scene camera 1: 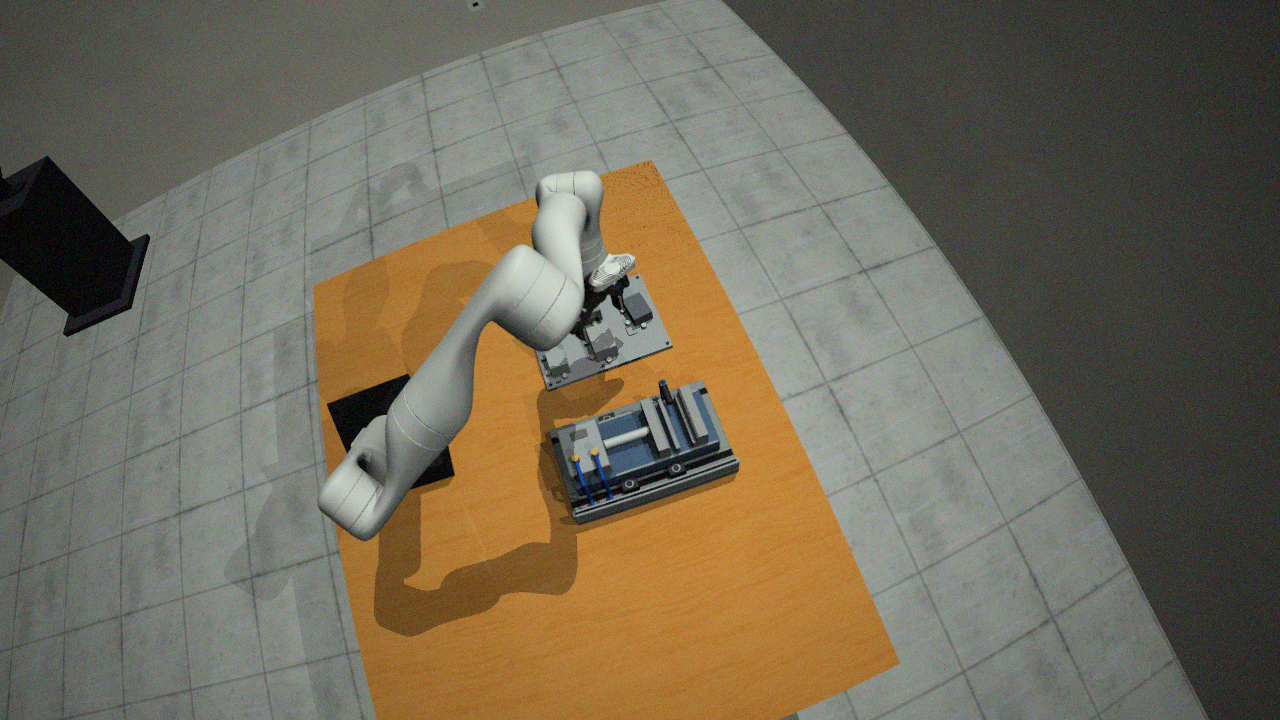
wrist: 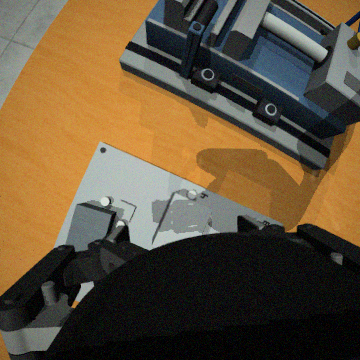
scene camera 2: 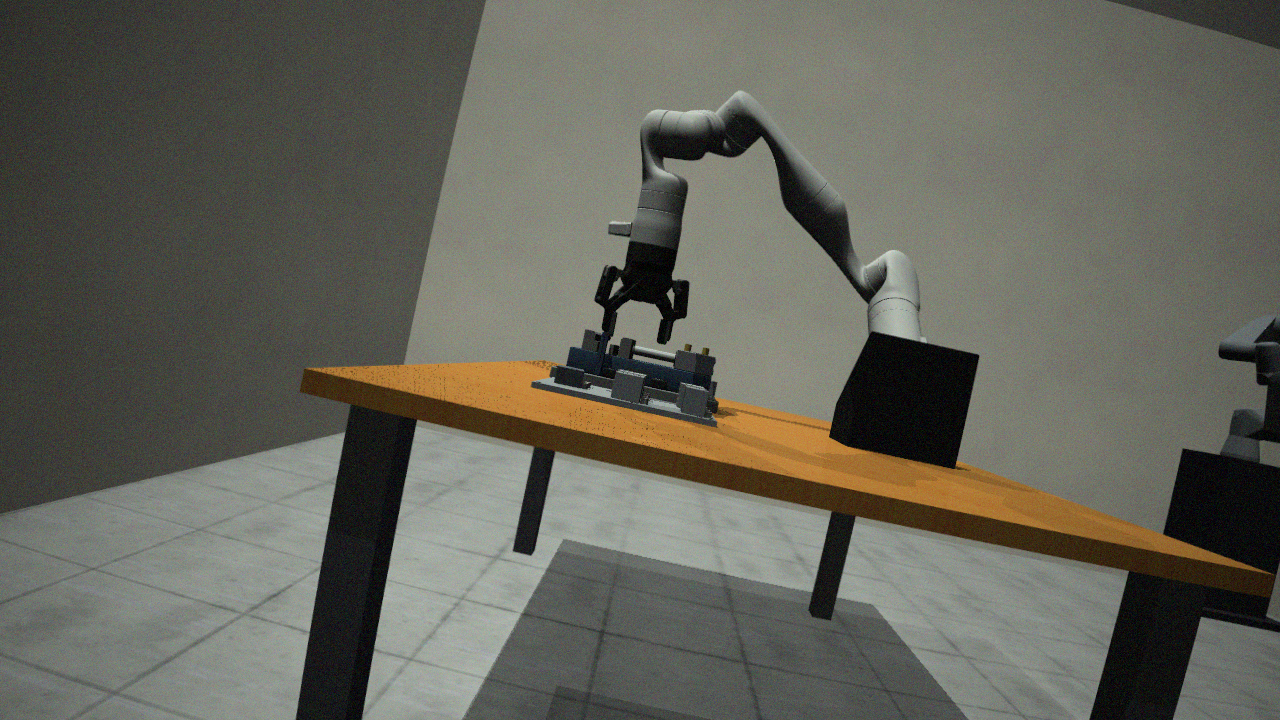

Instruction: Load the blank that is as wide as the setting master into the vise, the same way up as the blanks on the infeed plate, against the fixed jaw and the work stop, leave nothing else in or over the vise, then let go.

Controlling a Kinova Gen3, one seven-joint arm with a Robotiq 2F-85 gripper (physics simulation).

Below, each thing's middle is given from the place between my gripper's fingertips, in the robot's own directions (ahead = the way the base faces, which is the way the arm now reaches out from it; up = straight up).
Right now my hand is 90 mm above the infeed plate (scene camera 1: 652,340), 50 mm to the right of it and 10 mm past it. Also, from my hand: grey block (scene camera 1: 582,447): 230 mm to the right, 90 mm behind, 20 mm below.
